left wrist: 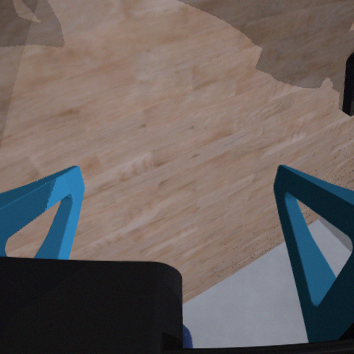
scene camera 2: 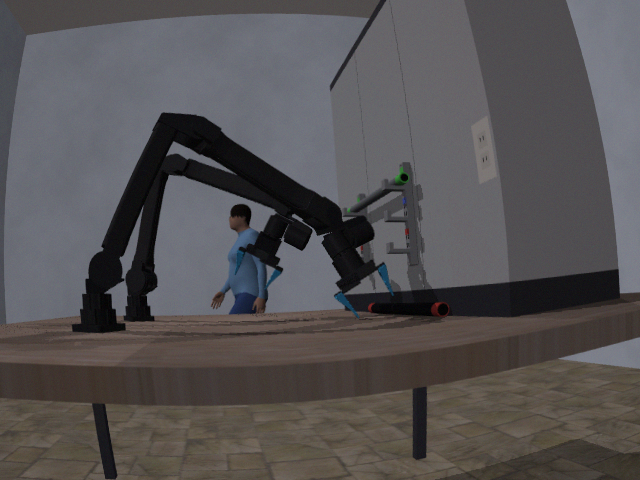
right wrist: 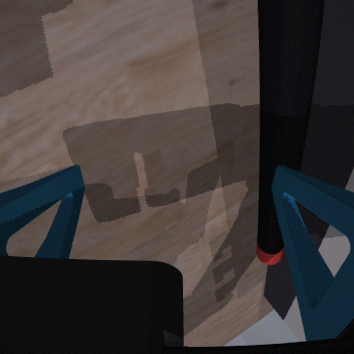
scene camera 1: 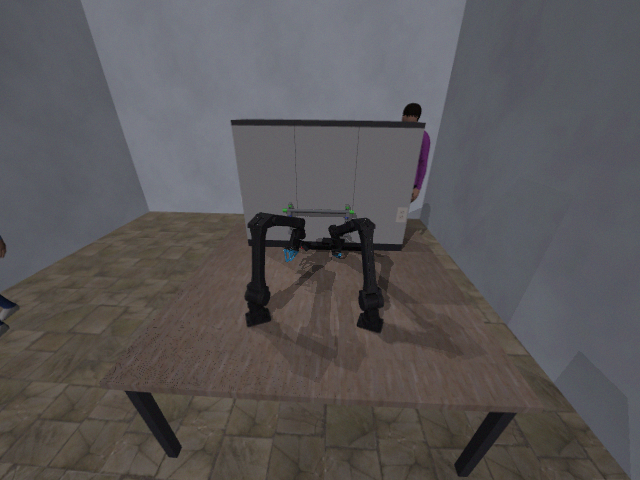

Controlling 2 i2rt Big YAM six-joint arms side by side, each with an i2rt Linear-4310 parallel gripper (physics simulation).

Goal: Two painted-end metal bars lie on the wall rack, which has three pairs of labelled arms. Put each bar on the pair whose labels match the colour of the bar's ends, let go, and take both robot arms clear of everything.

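Pixels of known places: left gripper, fingertip midpoint: (left wrist: 178,175) (scene camera 2: 249,282) (scene camera 1: 288,261); right gripper, fingertip midpoint: (scene camera 2: 376,307) (right wrist: 177,175) (scene camera 1: 340,252); left arm's base, origin of the base link: (scene camera 2: 138,320) (scene camera 1: 258,318); right arm's base, origin of the base link: (scene camera 2: 99,330) (scene camera 1: 369,323).
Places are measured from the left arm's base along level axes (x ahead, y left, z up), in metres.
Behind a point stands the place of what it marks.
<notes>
A grey bar with green ends (scene camera 1: 320,211) @[x 0.527, y -0.543, z 0.326 m] (scene camera 2: 376,197) @[x 0.518, y -0.572, z 0.313 m] lies across the top arms of the wall rack (scene camera 2: 412,248) @[x 0.473, y -0.740, z 0.159 m], by the green labels. Blue labels mark the middle arms and red labels the lowest arms, both without a bar. A black bar with red ends (scene camera 1: 315,245) @[x 0.560, y -0.518, z 0.029 m] (scene camera 2: 408,309) @[x 0.459, y -0.729, z 0.016 m] (right wrist: 286,125) @[x 0.478, y -0.699, z 0.027 m] lies on the table near the wall's foot. My right gripper (scene camera 1: 337,254) @[x 0.417, y -0.662, z 0.027 m] (scene camera 2: 375,306) @[x 0.417, y -0.662, z 0.027 m] (right wrist: 177,175) @[x 0.417, y -0.662, z 0.027 m] is open low by that bar; one finger overlaps the bar in the right wrist view. My left gripper (scene camera 1: 290,255) @[x 0.300, y -0.243, z 0.111 m] (scene camera 2: 251,280) @[x 0.300, y -0.243, z 0.111 m] (left wrist: 178,175) @[x 0.300, y -0.243, z 0.111 m] is open and empty above the table.
The wall panel (scene camera 1: 325,165) @[x 0.556, y -0.585, z 0.635 m] (scene camera 2: 439,155) @[x 0.414, y -0.911, z 0.340 m] stands at the back of the table (scene camera 1: 320,372) @[x -0.387, y -0.196, z 0.000 m] (scene camera 2: 232,356) @[x -0.170, y -1.098, z 0.000 m], with an outlet plate (scene camera 1: 401,214) @[x 0.334, y -1.094, z 0.303 m] (scene camera 2: 483,149) @[x 0.333, y -1.095, z 0.301 m]. The arms' forearms reach towards it side by side. A person (scene camera 1: 423,155) stands behind the panel.
</notes>
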